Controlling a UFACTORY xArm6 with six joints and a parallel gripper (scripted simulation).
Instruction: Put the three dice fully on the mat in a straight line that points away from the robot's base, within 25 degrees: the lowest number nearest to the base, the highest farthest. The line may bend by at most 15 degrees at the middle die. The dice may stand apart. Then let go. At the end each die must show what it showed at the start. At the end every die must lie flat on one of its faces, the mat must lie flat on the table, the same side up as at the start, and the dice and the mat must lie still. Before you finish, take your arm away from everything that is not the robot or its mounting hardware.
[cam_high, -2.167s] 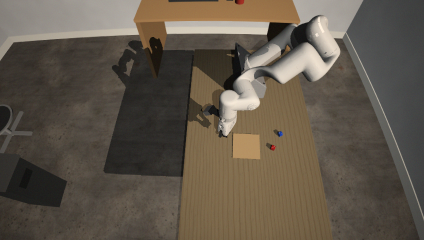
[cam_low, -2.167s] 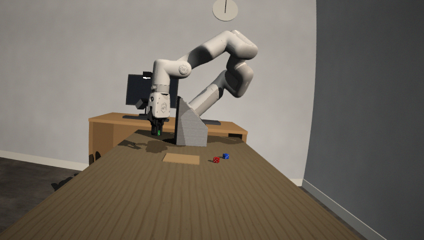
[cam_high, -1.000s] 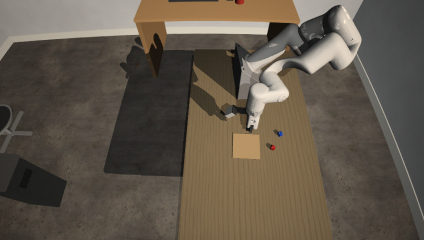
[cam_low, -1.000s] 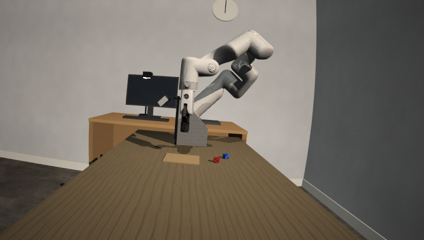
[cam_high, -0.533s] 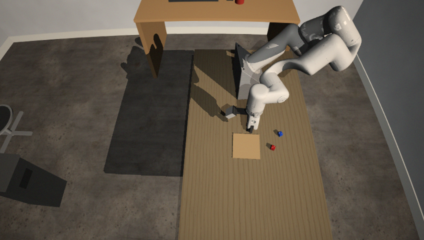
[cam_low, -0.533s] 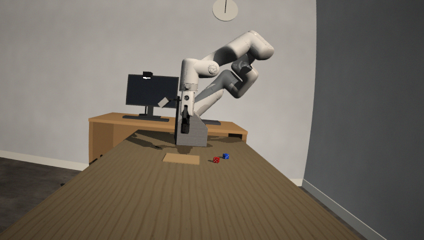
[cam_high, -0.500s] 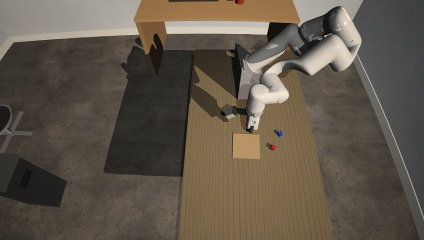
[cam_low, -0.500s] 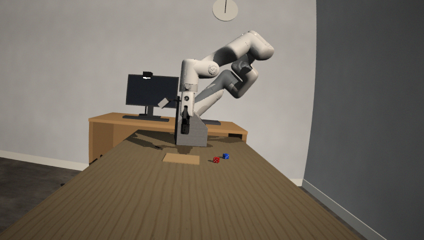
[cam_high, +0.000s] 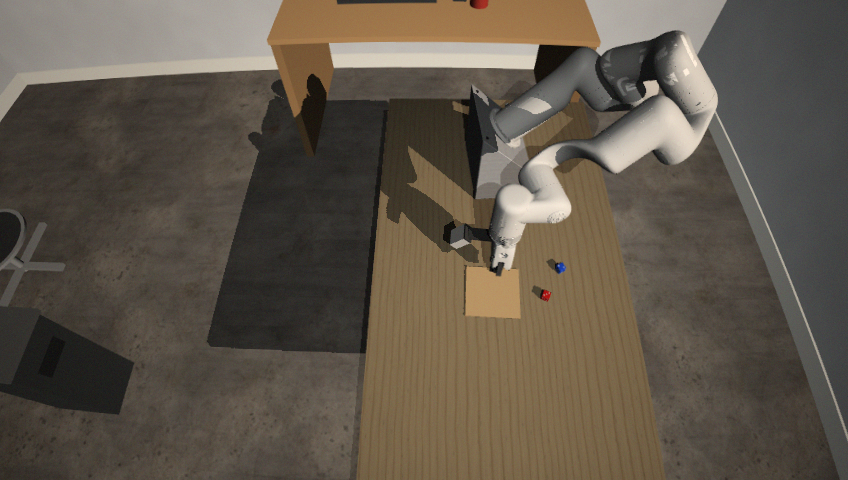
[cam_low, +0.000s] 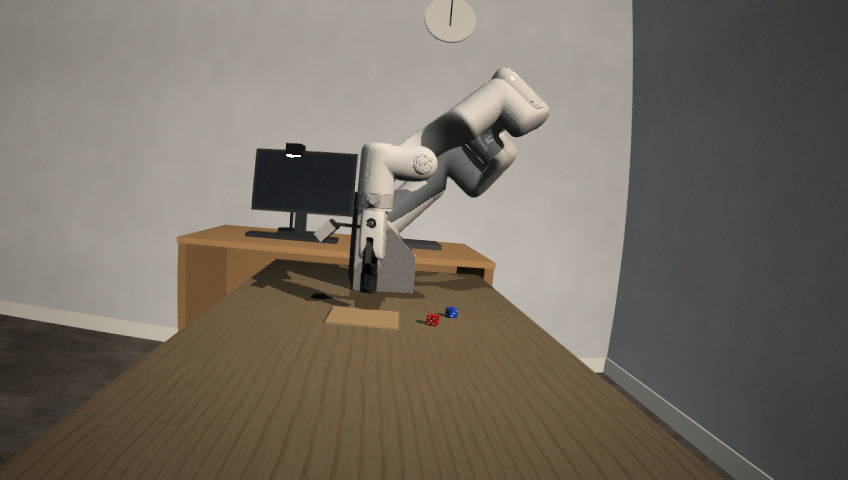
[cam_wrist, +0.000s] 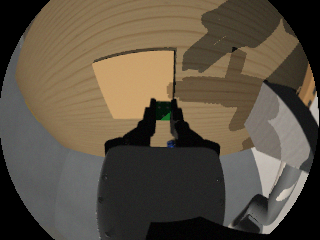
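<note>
The tan mat lies 50 mm ahead of my hand and 60 mm below it. Round my hand: red die 60 mm ahead, 140 mm to the left, 60 mm below; green die 10 mm below; blue die 30 mm behind, 180 mm to the left, 60 mm below.
</note>
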